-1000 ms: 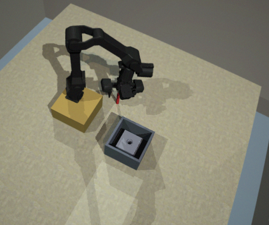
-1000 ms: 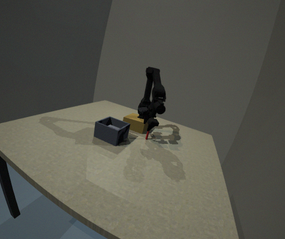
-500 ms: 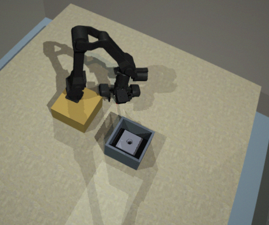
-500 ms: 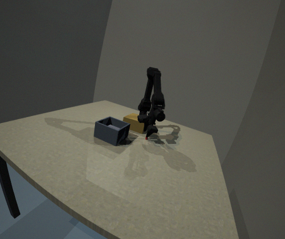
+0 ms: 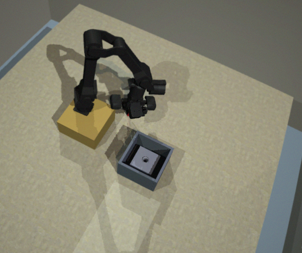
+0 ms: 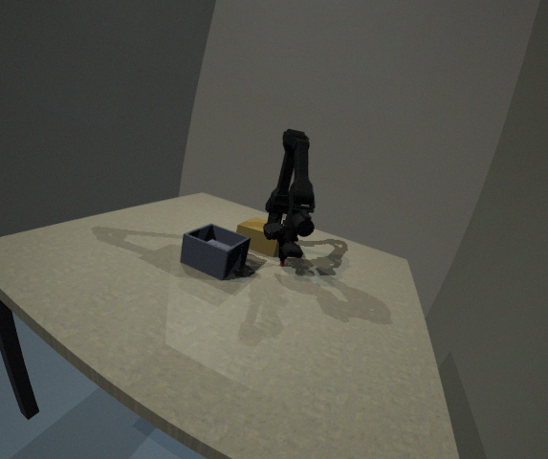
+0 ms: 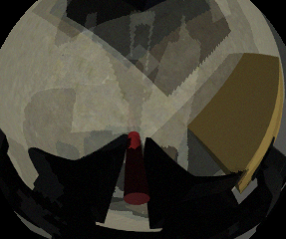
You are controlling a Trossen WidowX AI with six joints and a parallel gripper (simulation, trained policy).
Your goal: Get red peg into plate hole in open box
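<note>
The red peg lies 1 cm to the left of my gripper tip and 2 cm above it. From my gripper tip the other things lie so: dark blue box: 15 cm ahead, 19 cm to the right; grey plate: 15 cm ahead, 19 cm to the right, 2 cm above.
</note>
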